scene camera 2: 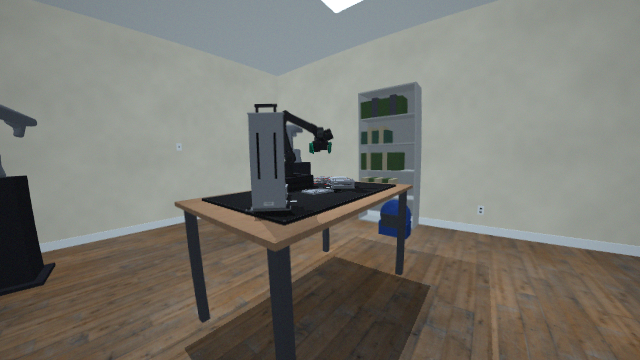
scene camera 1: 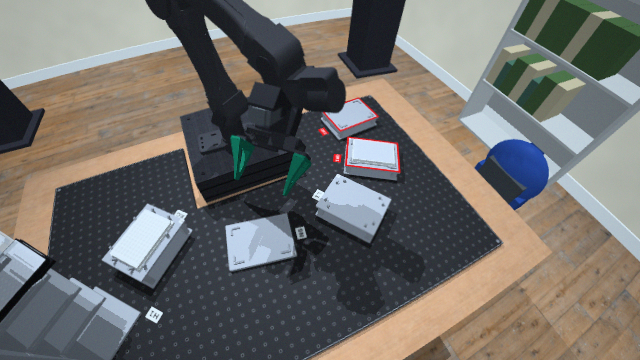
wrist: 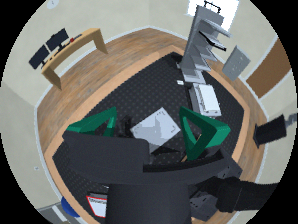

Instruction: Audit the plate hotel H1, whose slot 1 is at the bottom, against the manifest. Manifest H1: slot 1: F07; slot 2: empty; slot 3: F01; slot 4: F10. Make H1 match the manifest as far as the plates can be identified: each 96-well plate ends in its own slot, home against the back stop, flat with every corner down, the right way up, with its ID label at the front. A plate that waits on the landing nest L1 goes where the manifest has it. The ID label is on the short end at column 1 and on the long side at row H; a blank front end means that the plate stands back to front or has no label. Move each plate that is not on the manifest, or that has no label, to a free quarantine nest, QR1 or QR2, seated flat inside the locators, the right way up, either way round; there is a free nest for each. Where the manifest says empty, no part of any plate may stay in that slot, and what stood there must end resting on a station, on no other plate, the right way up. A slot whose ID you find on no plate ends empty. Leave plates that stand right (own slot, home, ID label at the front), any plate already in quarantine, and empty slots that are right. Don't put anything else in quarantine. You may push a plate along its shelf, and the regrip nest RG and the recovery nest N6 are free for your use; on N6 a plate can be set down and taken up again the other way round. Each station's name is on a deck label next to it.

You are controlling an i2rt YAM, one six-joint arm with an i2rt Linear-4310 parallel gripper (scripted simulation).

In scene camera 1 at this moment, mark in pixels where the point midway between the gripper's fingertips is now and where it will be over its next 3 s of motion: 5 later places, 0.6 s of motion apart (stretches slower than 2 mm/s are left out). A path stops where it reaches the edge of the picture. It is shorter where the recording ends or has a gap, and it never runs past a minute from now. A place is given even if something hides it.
The gripper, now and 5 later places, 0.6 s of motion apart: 259, 187; 259, 193; 256, 189; 227, 196; 197, 201; 167, 204
